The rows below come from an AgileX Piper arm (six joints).
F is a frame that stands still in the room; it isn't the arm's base.
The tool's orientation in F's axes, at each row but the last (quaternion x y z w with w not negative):
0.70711 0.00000 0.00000 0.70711
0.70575 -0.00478 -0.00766 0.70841
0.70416 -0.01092 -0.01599 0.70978
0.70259 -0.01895 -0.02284 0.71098
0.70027 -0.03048 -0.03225 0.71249
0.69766 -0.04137 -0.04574 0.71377
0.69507 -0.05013 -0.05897 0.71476
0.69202 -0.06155 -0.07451 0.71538
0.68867 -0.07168 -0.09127 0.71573
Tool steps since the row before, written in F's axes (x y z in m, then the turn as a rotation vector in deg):
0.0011 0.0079 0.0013 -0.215 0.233 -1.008
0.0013 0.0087 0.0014 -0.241 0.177 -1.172
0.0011 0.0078 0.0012 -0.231 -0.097 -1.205
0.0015 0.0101 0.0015 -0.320 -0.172 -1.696
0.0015 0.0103 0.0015 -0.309 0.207 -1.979
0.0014 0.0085 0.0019 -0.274 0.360 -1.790
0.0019 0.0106 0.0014 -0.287 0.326 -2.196
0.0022 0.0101 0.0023 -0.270 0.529 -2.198
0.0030 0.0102 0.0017 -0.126 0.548 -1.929
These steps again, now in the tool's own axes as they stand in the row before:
0.0011 0.0013 -0.0079 -0.215 -1.008 -0.233
0.0011 0.0014 -0.0087 -0.239 -1.172 -0.177
0.0008 0.0013 -0.0078 -0.219 -1.207 0.096
0.0009 0.0016 -0.0102 -0.301 -1.700 0.170
0.0006 0.0017 -0.0104 -0.323 -1.976 -0.213
0.0003 0.0021 -0.0086 -0.308 -1.784 -0.365
0.0002 0.0017 -0.0107 -0.311 -2.190 -0.341
0.0002 0.0027 -0.0102 -0.333 -2.186 -0.543
0.0005 0.0021 -0.0105 -0.204 -1.912 -0.584

